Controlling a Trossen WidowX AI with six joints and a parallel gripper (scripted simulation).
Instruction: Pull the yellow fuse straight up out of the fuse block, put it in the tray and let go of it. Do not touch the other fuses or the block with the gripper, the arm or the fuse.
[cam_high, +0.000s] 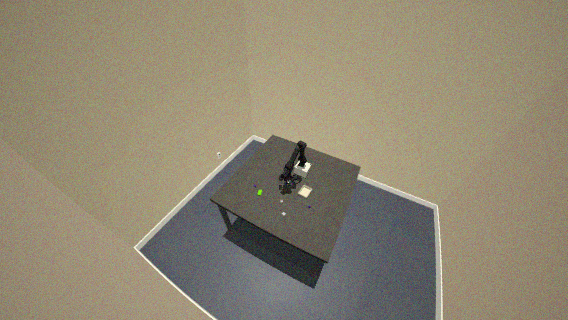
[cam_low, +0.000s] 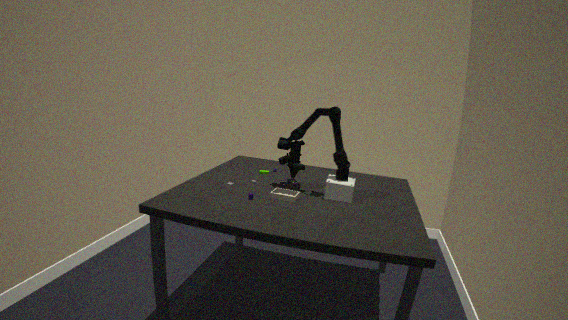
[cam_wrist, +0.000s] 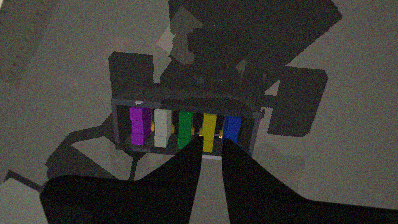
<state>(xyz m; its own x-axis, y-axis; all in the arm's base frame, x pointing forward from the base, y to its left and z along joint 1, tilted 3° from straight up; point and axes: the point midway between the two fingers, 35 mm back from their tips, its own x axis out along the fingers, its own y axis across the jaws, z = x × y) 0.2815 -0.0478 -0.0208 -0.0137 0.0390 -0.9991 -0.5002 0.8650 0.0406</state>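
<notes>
Now: the pale tray 21 cm to the left of my gripper tip and 5 cm below it.
</notes>
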